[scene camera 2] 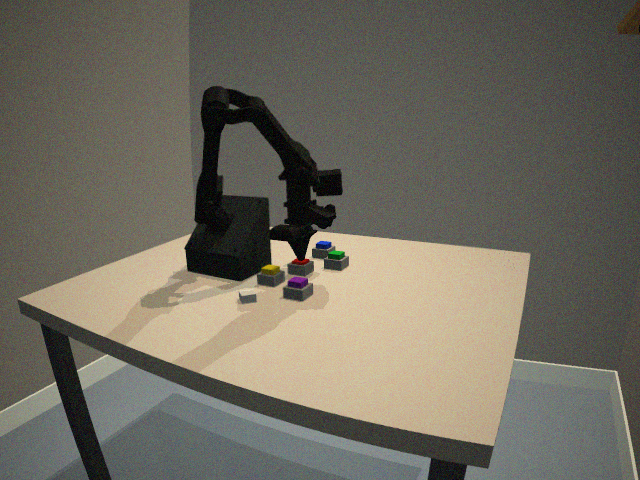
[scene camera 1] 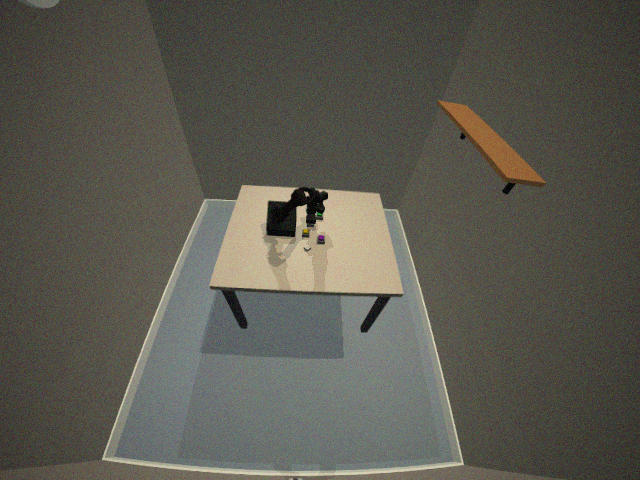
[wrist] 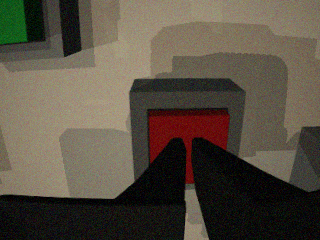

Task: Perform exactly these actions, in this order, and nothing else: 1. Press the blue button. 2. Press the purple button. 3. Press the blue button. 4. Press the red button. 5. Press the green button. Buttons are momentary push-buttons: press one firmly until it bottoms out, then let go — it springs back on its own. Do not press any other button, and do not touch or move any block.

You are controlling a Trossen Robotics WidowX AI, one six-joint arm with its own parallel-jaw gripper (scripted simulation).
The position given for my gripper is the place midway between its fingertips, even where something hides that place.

In view: my gripper [scene camera 2: 301, 260] and a red button [wrist: 163, 125].
My gripper also shows in the wrist view [wrist: 186, 148].
